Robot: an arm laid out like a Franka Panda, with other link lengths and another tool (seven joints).
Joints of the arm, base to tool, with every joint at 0 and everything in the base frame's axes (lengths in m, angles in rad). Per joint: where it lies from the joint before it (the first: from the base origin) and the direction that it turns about. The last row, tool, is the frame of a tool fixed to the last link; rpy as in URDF.
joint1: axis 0 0 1 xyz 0 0 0.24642
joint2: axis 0 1 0 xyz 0 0 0
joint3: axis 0 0 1 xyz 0 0 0.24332
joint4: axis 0 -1 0 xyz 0.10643 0 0
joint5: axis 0 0 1 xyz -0.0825 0 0.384
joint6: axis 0 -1 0 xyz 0 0 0
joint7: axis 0 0 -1 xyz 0.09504 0 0
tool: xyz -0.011 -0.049 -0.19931 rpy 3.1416 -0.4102 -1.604
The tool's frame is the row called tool.
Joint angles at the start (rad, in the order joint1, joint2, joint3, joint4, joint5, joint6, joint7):
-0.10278 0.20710 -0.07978 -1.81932 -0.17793 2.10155 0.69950
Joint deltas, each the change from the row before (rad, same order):
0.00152 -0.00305 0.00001 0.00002 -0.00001 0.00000 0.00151
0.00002 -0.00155 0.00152 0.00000 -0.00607 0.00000 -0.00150
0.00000 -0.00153 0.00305 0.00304 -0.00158 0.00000 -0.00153
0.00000 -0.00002 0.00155 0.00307 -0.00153 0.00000 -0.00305
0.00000 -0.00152 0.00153 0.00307 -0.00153 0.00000 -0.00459
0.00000 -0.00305 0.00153 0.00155 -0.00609 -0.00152 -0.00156
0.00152 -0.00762 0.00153 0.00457 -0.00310 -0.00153 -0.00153
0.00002 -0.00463 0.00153 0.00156 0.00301 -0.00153 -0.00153
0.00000 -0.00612 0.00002 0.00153 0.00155 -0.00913 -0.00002
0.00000 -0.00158 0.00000 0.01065 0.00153 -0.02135 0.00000
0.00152 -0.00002 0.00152 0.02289 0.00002 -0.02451 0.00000
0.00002 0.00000 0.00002 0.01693 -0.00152 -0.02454 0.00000
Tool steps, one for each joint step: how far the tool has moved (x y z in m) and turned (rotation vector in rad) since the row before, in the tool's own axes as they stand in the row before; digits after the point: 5 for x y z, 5 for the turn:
0.00006 0.00010 -0.00210 0.00199 -0.00225 0.00145
0.00031 -0.00047 -0.00117 0.00649 0.00240 -0.00345
-0.00066 -0.00040 -0.00299 0.00573 -0.00274 -0.00237
-0.00036 -0.00074 -0.00177 0.00490 -0.00133 -0.00310
0.00004 -0.00105 -0.00257 0.00644 -0.00226 -0.00378
0.00093 -0.00095 -0.00250 0.00743 0.00163 -0.00251
0.00131 -0.00177 -0.00677 0.01080 -0.00517 0.00054
0.00043 -0.00023 -0.00348 0.00182 -0.00524 0.00042
0.00237 0.00015 -0.00302 -0.00257 0.00030 0.00120
0.00296 0.00000 -0.00336 -0.00776 0.00592 -0.00030
0.00252 -0.00194 -0.00846 -0.00049 0.00206 0.00082
0.00372 -0.00121 -0.00492 -0.00465 0.00731 0.00037

